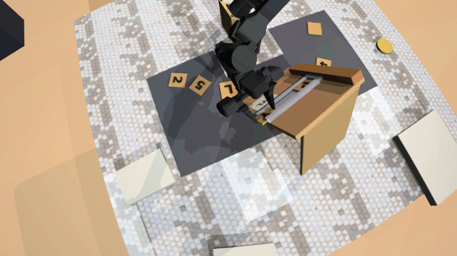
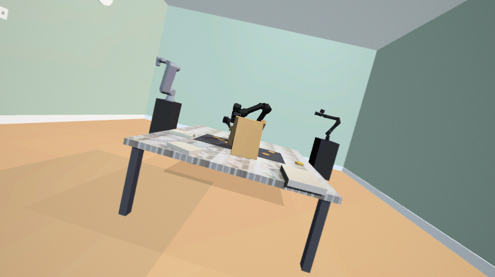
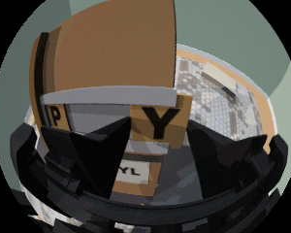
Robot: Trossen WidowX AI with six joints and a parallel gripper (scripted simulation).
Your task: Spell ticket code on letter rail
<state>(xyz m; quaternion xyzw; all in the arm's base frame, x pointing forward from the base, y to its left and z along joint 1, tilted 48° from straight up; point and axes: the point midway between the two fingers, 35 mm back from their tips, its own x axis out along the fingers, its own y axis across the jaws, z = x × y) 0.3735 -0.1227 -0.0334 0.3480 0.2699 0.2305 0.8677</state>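
The P tile is 140 mm to the left of my gripper tip and 30 mm behind it. The rest, counted from my gripper tip: white ticket: 70 mm below, 60 mm behind, 30 mm to the left; then L tile: 180 mm behind, 160 mm below, 30 mm to the right; then Y tile: right at my gripper tip.
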